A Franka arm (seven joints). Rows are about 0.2 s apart.
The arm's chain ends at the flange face. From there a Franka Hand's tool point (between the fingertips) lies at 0.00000 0.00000 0.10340 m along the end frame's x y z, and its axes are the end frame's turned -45 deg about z.
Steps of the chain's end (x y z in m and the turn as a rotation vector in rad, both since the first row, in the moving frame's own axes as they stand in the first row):
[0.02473 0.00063 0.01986 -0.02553 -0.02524 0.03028]
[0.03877 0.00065 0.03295 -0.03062 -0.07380 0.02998]
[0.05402 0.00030 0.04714 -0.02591 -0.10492 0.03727]
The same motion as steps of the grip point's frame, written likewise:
[0.01333 0.01790 0.01979 -0.00021 -0.03590 0.03028]
[0.01938 0.02461 0.03262 0.03053 -0.07384 0.02998]
[0.02855 0.03247 0.04654 0.05587 -0.09251 0.03727]

